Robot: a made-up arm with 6 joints. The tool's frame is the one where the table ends. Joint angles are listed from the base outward.
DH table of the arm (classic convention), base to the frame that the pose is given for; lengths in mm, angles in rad. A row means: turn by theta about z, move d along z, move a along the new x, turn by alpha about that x. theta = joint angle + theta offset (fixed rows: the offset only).
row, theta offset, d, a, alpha
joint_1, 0, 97, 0, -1.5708
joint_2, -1.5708, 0, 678, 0
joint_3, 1.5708, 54, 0, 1.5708
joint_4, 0, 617, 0, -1.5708
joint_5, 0, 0, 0, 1.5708
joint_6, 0, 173, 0, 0
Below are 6 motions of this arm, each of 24 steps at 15 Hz.
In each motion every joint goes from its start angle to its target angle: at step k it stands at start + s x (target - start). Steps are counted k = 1, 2, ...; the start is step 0. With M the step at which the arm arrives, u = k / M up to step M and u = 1 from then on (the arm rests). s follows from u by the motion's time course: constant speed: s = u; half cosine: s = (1 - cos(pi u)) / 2; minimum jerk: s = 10 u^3 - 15 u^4 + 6 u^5.
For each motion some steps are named. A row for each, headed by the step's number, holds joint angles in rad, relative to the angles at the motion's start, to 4 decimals.
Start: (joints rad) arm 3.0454 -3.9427 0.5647 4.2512 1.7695 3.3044
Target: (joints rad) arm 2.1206 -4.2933 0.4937 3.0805 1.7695 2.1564
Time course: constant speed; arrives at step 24
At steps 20, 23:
20: -0.7707 -0.2922 -0.0592 -0.9756 0.0000 -0.9567
23: -0.8863 -0.3360 -0.0680 -1.1219 0.0000 -1.1002

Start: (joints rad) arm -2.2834 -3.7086 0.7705 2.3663 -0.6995 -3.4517
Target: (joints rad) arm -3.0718 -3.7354 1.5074 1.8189 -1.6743 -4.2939
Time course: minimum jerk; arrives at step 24
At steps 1, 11, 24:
1: -0.0005 0.0000 0.0005 -0.0004 -0.0007 -0.0006
11: -0.3329 -0.0113 0.3111 -0.2311 -0.4116 -0.3556
24: -0.7884 -0.0268 0.7369 -0.5474 -0.9748 -0.8422

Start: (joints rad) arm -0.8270 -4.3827 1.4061 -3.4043 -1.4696 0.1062
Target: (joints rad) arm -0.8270 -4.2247 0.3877 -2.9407 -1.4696 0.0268
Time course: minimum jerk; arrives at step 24
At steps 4, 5, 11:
4: 0.0000 0.0056 -0.0361 0.0165 0.0000 -0.0028
5: 0.0000 0.0102 -0.0657 0.0299 0.0000 -0.0051
11: 0.0000 0.0667 -0.4300 0.1957 0.0000 -0.0335

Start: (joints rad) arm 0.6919 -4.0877 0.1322 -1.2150 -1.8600 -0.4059
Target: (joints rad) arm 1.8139 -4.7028 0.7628 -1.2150 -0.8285 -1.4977
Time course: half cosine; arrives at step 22
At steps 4, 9, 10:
4: 0.0891 -0.0488 0.0501 0.0000 0.0819 -0.0867
9: 0.4029 -0.2209 0.2265 0.0000 0.3704 -0.3921
10: 0.4812 -0.2638 0.2704 0.0000 0.4424 -0.4682

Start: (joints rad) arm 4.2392 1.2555 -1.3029 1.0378 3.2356 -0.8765
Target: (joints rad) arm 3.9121 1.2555 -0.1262 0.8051 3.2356 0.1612
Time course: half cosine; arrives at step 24
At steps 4, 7, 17, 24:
4: -0.0219 0.0000 0.0788 -0.0156 0.0000 0.0695
7: -0.0640 0.0000 0.2302 -0.0455 0.0000 0.2030
17: -0.2631 0.0000 0.9465 -0.1872 0.0000 0.8347
24: -0.3271 0.0000 1.1767 -0.2327 0.0000 1.0377

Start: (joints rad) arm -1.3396 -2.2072 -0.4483 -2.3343 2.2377 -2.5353
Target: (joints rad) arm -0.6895 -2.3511 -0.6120 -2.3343 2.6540 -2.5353
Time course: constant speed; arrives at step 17
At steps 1, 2, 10, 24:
1: 0.0382 -0.0085 -0.0096 0.0000 0.0245 0.0000
2: 0.0765 -0.0169 -0.0193 0.0000 0.0490 0.0000
10: 0.3824 -0.0846 -0.0963 0.0000 0.2449 0.0000
24: 0.6501 -0.1439 -0.1637 0.0000 0.4163 0.0000

